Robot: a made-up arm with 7 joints. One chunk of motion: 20 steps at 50 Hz.
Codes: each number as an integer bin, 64 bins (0 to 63) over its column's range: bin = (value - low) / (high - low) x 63, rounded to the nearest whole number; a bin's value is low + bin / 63 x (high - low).
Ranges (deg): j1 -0.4..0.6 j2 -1..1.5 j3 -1.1..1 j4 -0.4..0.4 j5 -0.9..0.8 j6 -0.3..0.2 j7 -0.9..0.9
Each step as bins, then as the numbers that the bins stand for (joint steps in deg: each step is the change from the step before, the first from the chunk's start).
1 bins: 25 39 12 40 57 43 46
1 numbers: -0.003 0.548 -0.700 0.108 0.638 0.041 0.414
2 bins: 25 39 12 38 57 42 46
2 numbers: -0.003 0.548 -0.700 0.083 0.638 0.033 0.414
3 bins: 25 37 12 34 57 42 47
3 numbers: -0.003 0.468 -0.700 0.032 0.638 0.033 0.443
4 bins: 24 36 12 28 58 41 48
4 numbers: -0.019 0.429 -0.700 -0.044 0.665 0.025 0.471
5 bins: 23 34 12 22 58 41 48
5 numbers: -0.035 0.349 -0.700 -0.121 0.665 0.025 0.471
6 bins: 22 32 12 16 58 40 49
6 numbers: -0.051 0.270 -0.700 -0.197 0.665 0.017 0.500
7 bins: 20 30 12 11 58 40 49
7 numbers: -0.083 0.190 -0.700 -0.260 0.665 0.017 0.500
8 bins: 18 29 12 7 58 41 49
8 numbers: -0.114 0.151 -0.700 -0.311 0.665 0.025 0.500
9 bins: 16 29 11 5 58 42 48
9 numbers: -0.146 0.151 -0.733 -0.337 0.665 0.033 0.471
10 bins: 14 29 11 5 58 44 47
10 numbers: -0.178 0.151 -0.733 -0.337 0.665 0.049 0.443
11 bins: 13 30 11 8 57 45 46
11 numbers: -0.194 0.190 -0.733 -0.298 0.638 0.057 0.414
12 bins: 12 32 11 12 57 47 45
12 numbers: -0.210 0.270 -0.733 -0.248 0.638 0.073 0.386
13 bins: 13 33 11 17 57 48 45
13 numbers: -0.194 0.310 -0.733 -0.184 0.638 0.081 0.386
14 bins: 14 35 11 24 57 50 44
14 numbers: -0.178 0.389 -0.733 -0.095 0.638 0.097 0.357
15 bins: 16 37 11 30 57 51 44
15 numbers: -0.146 0.468 -0.733 -0.019 0.638 0.105 0.357
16 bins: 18 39 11 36 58 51 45
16 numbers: -0.114 0.548 -0.733 0.057 0.665 0.105 0.386
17 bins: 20 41 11 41 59 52 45
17 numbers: -0.083 0.627 -0.733 0.121 0.692 0.113 0.386
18 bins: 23 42 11 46 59 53 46
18 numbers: -0.035 0.667 -0.733 0.184 0.692 0.121 0.414
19 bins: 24 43 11 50 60 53 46
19 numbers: -0.019 0.706 -0.733 0.235 0.719 0.121 0.414
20 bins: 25 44 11 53 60 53 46
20 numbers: -0.003 0.746 -0.733 0.273 0.719 0.121 0.414
